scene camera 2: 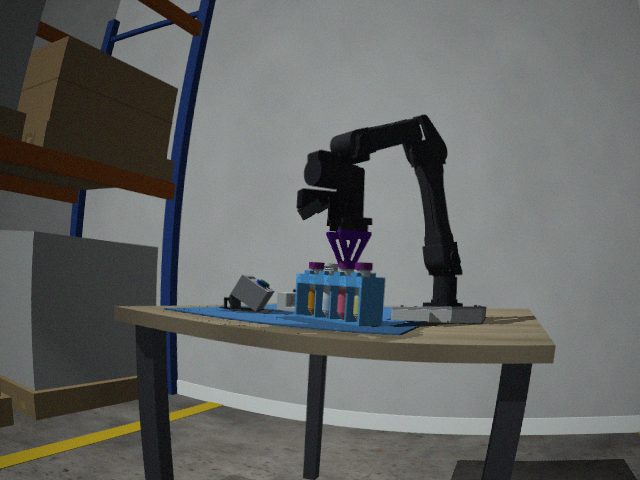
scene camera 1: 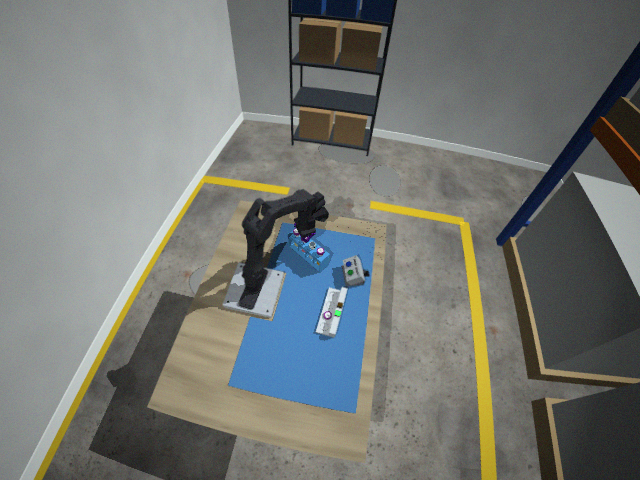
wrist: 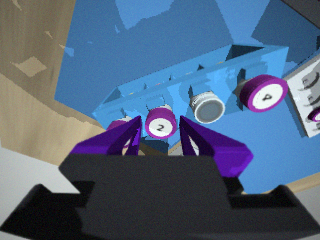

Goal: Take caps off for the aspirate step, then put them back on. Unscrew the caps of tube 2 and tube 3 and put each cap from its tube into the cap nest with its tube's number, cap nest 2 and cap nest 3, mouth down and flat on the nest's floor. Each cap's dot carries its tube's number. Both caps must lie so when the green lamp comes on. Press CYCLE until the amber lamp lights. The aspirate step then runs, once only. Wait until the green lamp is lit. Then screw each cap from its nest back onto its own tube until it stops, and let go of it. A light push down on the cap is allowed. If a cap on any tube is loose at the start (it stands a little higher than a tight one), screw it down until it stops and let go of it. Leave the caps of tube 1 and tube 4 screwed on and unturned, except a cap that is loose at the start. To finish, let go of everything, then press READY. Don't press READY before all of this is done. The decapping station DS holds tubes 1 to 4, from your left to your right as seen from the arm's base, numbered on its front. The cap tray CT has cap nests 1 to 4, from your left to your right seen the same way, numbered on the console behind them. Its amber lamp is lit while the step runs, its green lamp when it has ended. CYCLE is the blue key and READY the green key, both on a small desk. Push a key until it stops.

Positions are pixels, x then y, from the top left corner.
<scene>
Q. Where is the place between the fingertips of my gripper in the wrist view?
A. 160,120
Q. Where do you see a blue mat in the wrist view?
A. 102,52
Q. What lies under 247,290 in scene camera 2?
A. A grey key desk.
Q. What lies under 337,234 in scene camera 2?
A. My gripper.
</scene>
